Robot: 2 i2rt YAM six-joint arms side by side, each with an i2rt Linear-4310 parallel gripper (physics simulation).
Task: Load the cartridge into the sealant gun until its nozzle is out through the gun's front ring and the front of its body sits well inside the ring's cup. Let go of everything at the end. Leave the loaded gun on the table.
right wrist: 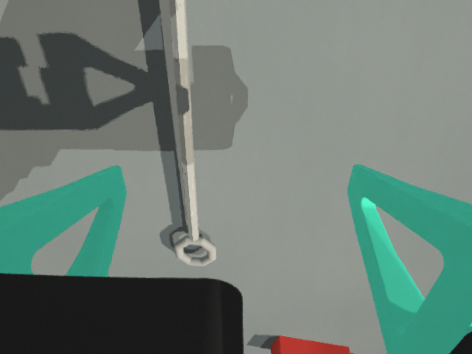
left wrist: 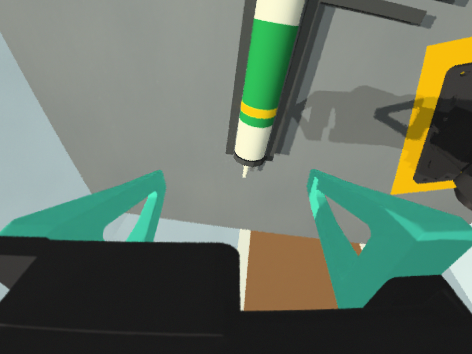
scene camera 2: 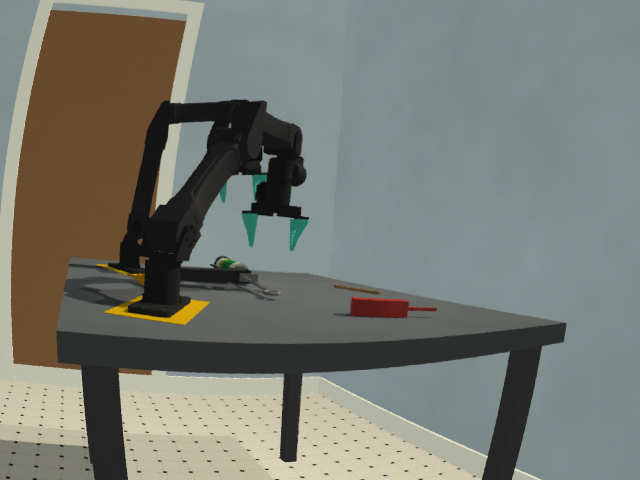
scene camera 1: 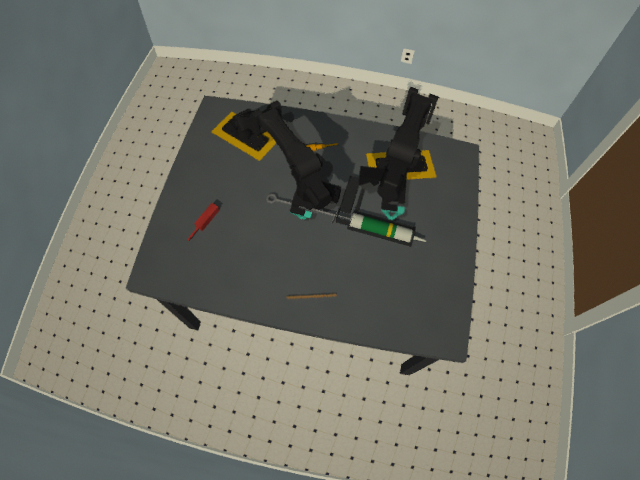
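Seen in the pictures: left gripper, fingertip midpoint: [left wrist: 236, 177] [scene camera 2: 239, 201] [scene camera 1: 391, 206]; right gripper, fingertip midpoint: [right wrist: 236, 178] [scene camera 2: 271, 249] [scene camera 1: 306, 206]; left arm's base, link origin: [left wrist: 451, 130] [scene camera 2: 129, 270]; right arm's base, link origin: [scene camera 2: 161, 307] [scene camera 1: 244, 135].
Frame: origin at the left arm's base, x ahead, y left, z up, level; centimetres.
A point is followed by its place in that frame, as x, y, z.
The cartridge [scene camera 1: 378, 227] {27.6, -14.9, 4.7} [scene camera 2: 228, 263] {23.9, -16.3, 4.4} [left wrist: 270, 65] {25.6, -16.1, 5.0}, white with green and yellow bands, lies between the rails of the dark sealant gun [scene camera 1: 350, 198] {14.7, -22.7, 3.4} [scene camera 2: 206, 275] {11.6, -24.2, 1.8} on the table. Its white nozzle [scene camera 1: 420, 239] {32.8, -0.4, 2.9} [left wrist: 245, 171] {32.8, 0.1, 2.9} sticks out past the dark front ring [left wrist: 249, 160] {31.5, -2.3, 3.2}. How deep the body sits in the cup is hidden. The gun's grey rod [scene camera 1: 320, 210] {17.9, -33.7, 2.3} [right wrist: 187, 140] {15.4, -39.9, 2.0} extends from the rear and ends in a loop [scene camera 1: 271, 197] {9.5, -50.5, 1.5} [scene camera 2: 270, 292] {9.3, -51.7, 1.6} [right wrist: 195, 251]. My left gripper [scene camera 1: 393, 213] {28.4, -13.2, 21.0} [left wrist: 236, 177] {28.4, -13.2, 21.0} is open above the gun. My right gripper [scene camera 2: 271, 248] {19.6, -38.9, 9.6} [right wrist: 236, 178] {19.6, -38.9, 9.6} is open above the rod.
A red tool [scene camera 1: 207, 216] {16.2, -73.9, 3.0} [scene camera 2: 378, 307] {14.2, -75.2, 1.7} lies at the left of the table [scene camera 1: 232, 268] {35.6, -65.9, 0.0} in scene camera 1. A thin brown stick [scene camera 1: 311, 296] {48.2, -40.2, 0.5} [scene camera 2: 356, 288] {47.8, -40.3, 0.6} lies near the lower edge. An orange tool [scene camera 1: 316, 147] {-9.8, -32.1, 2.0} lies between the arm bases.
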